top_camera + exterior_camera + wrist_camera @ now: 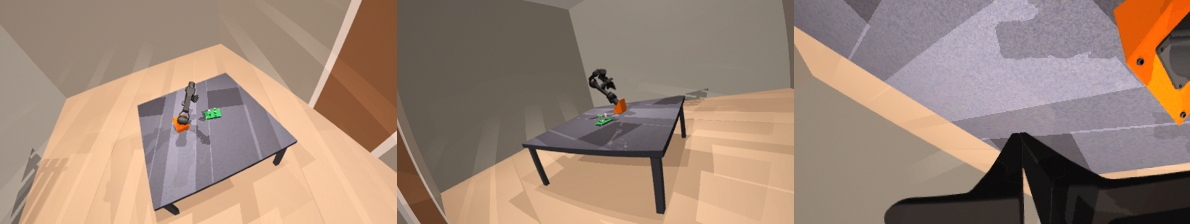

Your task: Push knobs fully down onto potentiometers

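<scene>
Now: gripper tip 180 mm short of the beige knob, 50 mm to the left of it and 200 mm above it. The rest, counted from my gripper tip: green knob 240 mm ahead, 50 mm to the right, 190 mm below.
</scene>
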